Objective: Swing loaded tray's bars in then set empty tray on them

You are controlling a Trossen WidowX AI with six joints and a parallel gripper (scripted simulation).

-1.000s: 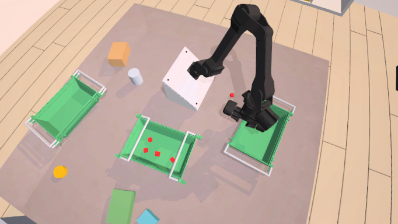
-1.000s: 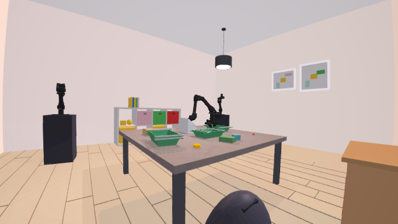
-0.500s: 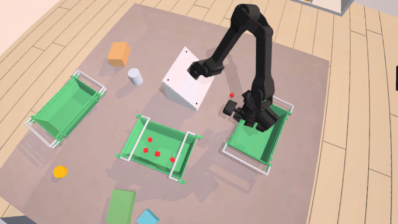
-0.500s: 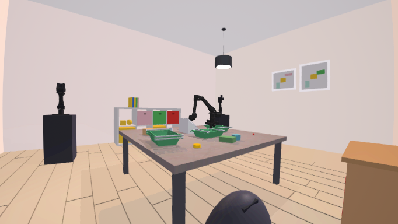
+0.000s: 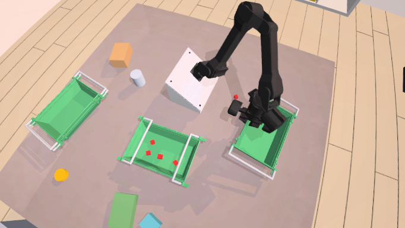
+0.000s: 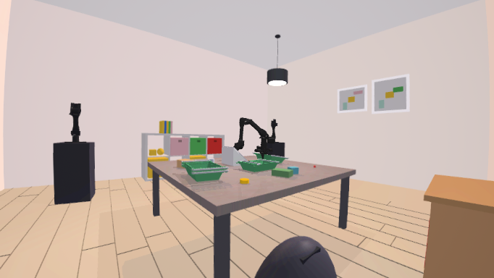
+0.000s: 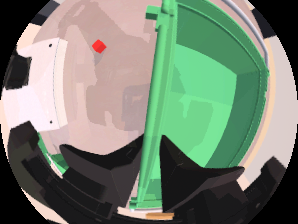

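The green tray lies 80 mm to the left of my gripper tip and 20 mm above it. From my gripper tip the other things lie so: grey cylinder 560 mm to the right, 40 mm ahead; red block 110 mm behind, 100 mm to the right, 30 mm below; blue cube 530 mm ahead, 140 mm to the right, 10 mm below.
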